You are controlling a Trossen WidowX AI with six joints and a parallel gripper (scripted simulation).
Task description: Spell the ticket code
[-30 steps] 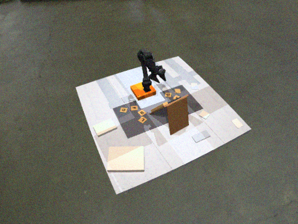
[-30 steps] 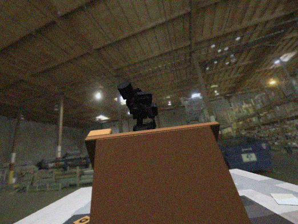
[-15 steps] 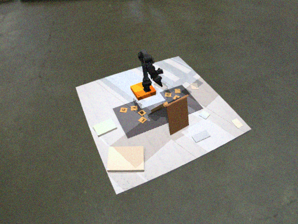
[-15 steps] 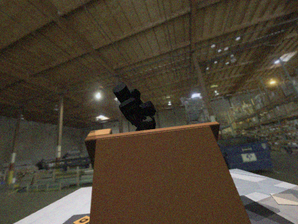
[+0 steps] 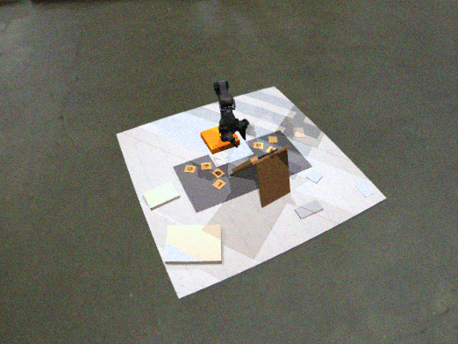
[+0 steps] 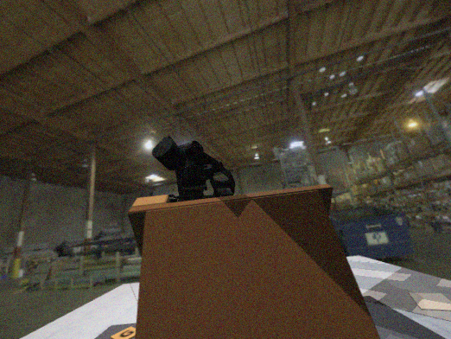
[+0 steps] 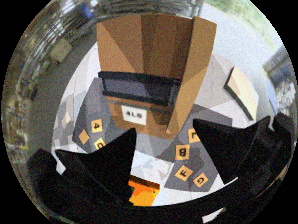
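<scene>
Right now the dark mat is 80 mm behind my gripper tip, 30 mm to the left of it and 240 mm below it. From my gripper tip the other things lie so: grey plate (410 mm ahead, 210 mm to the left, 240 mm below); then white ticket (20 mm ahead, 90 mm to the left, 160 mm below).
</scene>
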